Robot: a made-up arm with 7 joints. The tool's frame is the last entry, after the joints. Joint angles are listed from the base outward. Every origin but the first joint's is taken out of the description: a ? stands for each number. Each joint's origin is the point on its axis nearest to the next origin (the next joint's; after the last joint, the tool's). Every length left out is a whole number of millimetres.
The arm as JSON. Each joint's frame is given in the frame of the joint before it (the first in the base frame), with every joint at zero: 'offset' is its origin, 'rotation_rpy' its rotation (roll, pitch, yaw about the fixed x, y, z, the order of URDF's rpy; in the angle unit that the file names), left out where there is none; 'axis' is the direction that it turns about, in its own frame. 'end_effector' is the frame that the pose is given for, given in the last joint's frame.
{
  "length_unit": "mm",
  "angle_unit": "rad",
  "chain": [
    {
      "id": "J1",
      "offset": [
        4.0,
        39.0,
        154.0
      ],
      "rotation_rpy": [
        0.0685,
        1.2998,
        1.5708
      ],
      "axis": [
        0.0,
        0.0,
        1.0
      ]
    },
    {
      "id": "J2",
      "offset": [
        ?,
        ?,
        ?
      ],
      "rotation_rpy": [
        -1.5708,
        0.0,
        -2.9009
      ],
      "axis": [
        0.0,
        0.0,
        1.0
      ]
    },
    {
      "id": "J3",
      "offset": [
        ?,
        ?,
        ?
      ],
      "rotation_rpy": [
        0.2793,
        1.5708,
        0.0
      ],
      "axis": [
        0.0,
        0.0,
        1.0
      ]
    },
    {
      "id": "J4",
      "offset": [
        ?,
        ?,
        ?
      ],
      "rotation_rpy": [
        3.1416,
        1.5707,
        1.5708
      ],
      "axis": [
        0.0,
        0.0,
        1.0
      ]
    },
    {
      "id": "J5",
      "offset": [
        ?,
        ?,
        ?
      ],
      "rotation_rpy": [
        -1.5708,
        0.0,
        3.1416
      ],
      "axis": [
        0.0,
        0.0,
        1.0
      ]
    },
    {
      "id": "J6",
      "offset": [
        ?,
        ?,
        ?
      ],
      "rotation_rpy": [
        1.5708,
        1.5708,
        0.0
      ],
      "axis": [
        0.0,
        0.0,
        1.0
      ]
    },
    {
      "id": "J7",
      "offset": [
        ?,
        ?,
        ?
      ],
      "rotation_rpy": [
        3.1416,
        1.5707,
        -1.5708
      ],
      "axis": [
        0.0,
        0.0,
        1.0
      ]
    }
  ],
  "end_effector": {
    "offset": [
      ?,
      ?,
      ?
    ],
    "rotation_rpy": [
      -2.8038,
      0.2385,
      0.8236
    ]
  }
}
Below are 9 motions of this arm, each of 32 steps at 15 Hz.
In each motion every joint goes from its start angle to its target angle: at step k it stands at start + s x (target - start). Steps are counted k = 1, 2, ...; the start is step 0. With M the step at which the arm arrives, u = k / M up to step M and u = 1 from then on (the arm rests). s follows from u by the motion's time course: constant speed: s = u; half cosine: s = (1 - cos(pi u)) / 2; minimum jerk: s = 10 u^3 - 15 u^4 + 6 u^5.
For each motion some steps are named. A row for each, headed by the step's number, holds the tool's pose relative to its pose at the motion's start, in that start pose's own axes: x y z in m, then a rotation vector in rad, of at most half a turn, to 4 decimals.
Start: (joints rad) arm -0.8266 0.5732 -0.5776 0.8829 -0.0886 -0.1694 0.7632
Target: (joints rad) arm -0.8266 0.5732 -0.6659 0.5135 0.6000 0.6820 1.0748
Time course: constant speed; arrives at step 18
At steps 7, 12, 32:
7: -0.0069 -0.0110 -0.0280 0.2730 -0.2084 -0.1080
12: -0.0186 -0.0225 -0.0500 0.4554 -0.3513 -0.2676
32: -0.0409 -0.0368 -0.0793 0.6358 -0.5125 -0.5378

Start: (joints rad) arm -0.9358 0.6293 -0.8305 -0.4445 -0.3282 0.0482 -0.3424
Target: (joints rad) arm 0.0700 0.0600 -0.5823 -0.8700 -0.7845 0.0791 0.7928
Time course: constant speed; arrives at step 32
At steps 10, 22, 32:
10: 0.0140 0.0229 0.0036 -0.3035 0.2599 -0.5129
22: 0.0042 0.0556 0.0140 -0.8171 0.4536 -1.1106
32: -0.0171 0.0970 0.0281 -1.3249 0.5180 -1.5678

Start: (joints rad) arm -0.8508 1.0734 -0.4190 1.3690 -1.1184 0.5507 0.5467
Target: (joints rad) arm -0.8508 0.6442 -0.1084 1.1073 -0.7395 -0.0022 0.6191
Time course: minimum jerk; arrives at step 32
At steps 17, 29, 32:
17: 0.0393 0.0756 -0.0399 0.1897 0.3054 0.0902
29: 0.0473 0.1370 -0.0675 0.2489 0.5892 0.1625
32: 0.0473 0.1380 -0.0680 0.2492 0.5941 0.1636

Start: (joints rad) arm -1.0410 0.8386 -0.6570 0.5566 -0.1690 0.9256 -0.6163
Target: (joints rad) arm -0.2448 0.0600 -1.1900 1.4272 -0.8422 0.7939 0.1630
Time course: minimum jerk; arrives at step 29
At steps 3, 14, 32:
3: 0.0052 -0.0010 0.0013 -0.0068 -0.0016 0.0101
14: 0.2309 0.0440 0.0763 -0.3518 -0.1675 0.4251
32: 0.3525 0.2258 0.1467 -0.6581 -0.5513 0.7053

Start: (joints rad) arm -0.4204 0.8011 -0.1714 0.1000 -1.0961 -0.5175 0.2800
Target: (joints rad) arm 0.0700 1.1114 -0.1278 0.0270 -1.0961 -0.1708 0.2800
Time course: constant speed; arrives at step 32
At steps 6, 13, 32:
6: -0.0238 -0.0018 0.0189 -0.0054 -0.1440 0.0292
13: -0.0531 -0.0027 0.0381 -0.0163 -0.3131 0.0657
32: -0.1373 0.0012 0.0740 -0.0676 -0.7752 0.1786

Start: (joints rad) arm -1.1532 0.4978 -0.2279 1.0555 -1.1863 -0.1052 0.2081
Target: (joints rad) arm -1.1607 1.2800 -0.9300 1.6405 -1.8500 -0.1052 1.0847
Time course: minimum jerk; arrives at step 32
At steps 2, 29, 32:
2: -0.0004 -0.0005 0.0000 -0.0001 -0.0017 -0.0034
29: -0.3105 -0.1203 -0.1111 -0.0237 -0.1667 -1.8735
32: -0.3130 -0.1198 -0.1126 -0.0244 -0.1623 -1.8878

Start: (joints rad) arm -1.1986 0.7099 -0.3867 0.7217 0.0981 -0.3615 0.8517
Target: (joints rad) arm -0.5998 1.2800 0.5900 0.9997 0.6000 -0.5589 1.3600
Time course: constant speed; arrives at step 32
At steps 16, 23, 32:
16: -0.1007 -0.0699 0.1515 0.2630 -0.4879 -0.3809
23: -0.1553 -0.1081 0.1846 0.4269 -0.6344 -0.5369
32: -0.2199 -0.1593 0.1987 0.6553 -0.7510 -0.7298

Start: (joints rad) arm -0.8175 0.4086 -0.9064 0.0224 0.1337 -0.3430 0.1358
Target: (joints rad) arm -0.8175 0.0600 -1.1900 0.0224 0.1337 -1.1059 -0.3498
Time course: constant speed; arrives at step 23
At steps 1, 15, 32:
1: 0.0049 -0.0011 -0.0066 0.0234 0.0502 0.0069
15: 0.0456 -0.0152 -0.1100 0.4361 0.7016 0.0443
32: 0.0459 -0.0202 -0.1702 0.7378 1.0153 0.0033

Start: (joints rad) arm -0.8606 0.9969 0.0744 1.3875 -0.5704 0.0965 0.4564
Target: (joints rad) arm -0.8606 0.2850 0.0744 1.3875 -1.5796 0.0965 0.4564
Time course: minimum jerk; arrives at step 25
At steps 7, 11, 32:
7: 0.0182 0.0398 0.0116 -0.1355 0.0239 0.1220
11: 0.0385 0.1175 0.0299 -0.3953 0.0371 0.3333
32: 0.0160 0.3088 0.0547 -1.0796 -0.0967 0.7540

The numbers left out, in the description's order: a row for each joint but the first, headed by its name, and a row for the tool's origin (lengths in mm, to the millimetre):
J2: 10.0 -30.0 0.0
J3: -95.0 38.0 0.0
J4: -22.0 -20.0 0.0
J5: 21.0 -201.0 0.0
J6: 0.0 -40.0 0.0
J7: -63.0 -34.0 0.0
tool: 0.0 7.0 0.0

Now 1 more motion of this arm.
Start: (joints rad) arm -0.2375 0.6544 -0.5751 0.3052 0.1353 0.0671 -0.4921
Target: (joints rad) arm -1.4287 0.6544 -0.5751 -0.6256 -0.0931 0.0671 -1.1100
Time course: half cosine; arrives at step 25
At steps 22, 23, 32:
22: -0.2628 0.1468 -0.4304 1.6635 -0.5686 -0.2456
23: -0.2617 0.1567 -0.4354 1.6921 -0.5981 -0.2419
32: -0.2606 0.1648 -0.4393 1.7149 -0.6225 -0.2386

